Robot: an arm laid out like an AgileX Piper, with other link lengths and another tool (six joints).
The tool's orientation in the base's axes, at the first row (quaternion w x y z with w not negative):
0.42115, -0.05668, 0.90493, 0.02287
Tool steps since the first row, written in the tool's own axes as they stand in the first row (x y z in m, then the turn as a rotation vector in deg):
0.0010, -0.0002, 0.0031, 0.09, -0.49, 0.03
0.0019, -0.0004, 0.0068, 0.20, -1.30, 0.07
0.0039, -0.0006, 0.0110, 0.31, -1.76, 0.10
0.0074, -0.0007, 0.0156, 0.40, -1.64, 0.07
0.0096, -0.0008, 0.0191, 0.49, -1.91, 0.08
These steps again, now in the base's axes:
0.0017, 0.0000, -0.0028, 0.02, -0.49, -0.09
0.0040, 0.0001, -0.0058, 0.08, -1.30, -0.19
0.0059, 0.0001, -0.0101, 0.09, -1.76, -0.29
0.0072, 0.0001, -0.0157, 0.00, -1.65, -0.34
0.0085, 0.0001, -0.0196, -0.02, -1.93, -0.41

